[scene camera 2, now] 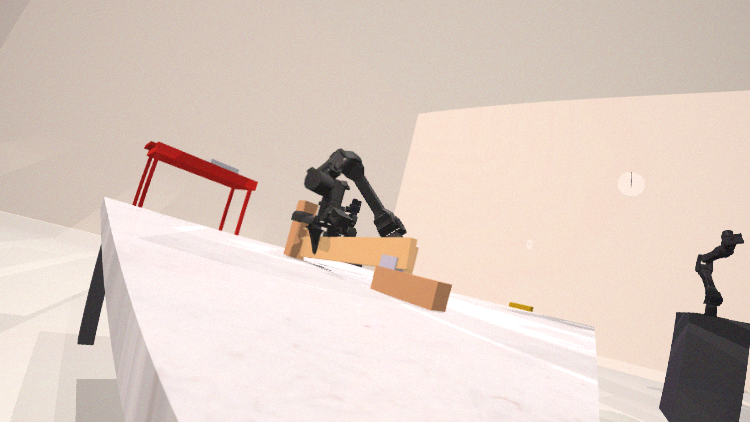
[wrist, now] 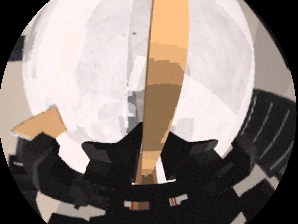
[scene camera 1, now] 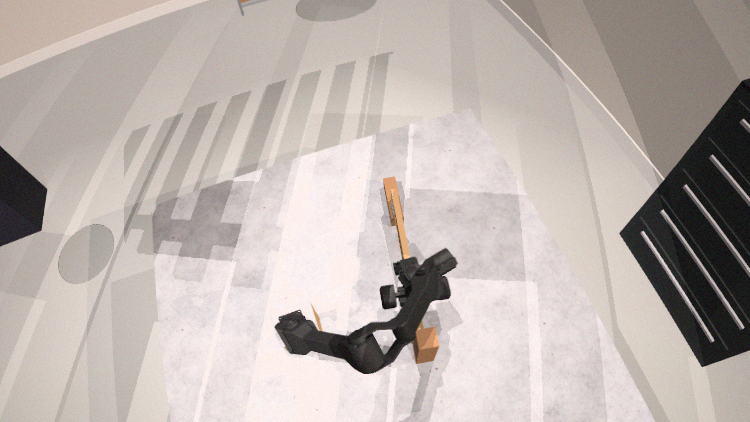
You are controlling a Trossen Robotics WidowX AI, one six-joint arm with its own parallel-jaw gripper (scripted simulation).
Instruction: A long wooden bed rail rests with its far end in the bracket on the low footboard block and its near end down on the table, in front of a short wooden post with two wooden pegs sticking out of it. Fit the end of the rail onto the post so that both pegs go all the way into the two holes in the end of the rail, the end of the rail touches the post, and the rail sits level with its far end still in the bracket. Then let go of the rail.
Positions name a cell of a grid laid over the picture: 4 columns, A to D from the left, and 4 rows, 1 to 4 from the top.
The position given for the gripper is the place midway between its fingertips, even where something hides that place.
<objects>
The gripper shows in scene camera 2 (B3), in the wrist view (B3) and in scene camera 1 (C3).
</objects>
